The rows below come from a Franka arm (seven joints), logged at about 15 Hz.
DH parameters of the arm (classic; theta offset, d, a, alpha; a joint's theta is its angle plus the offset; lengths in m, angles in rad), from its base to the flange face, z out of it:
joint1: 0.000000 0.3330 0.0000 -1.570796
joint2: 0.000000 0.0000 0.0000 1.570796
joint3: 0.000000 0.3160 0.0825 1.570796
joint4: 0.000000 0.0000 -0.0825 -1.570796
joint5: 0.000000 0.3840 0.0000 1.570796
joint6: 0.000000 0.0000 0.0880 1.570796
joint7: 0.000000 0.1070 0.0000 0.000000
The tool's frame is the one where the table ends.
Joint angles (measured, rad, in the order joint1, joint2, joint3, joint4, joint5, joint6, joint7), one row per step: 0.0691, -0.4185, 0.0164, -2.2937, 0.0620, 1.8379, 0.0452; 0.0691, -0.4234, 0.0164, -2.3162, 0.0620, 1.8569, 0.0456; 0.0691, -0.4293, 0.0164, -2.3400, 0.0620, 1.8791, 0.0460; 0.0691, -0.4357, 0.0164, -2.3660, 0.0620, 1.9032, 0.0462; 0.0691, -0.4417, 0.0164, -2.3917, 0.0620, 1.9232, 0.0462; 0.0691, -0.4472, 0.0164, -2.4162, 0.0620, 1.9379, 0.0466; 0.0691, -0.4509, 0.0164, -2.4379, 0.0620, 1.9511, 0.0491
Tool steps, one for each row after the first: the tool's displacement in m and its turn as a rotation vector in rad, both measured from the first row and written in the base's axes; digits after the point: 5 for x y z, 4 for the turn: -0.00210, -0.00036, -0.00703, -0.0003, -0.0014, -0.0015; -0.00434, -0.00076, -0.01398, -0.0005, -0.0057, -0.0033; -0.00693, -0.00121, -0.02159, -0.0008, -0.0101, -0.0049; -0.01001, -0.00167, -0.02957, -0.0013, -0.0105, -0.0061; -0.01353, -0.00214, -0.03762, -0.0021, -0.0062, -0.0074; -0.01660, -0.00256, -0.04520, -0.0030, -0.0013, -0.0107
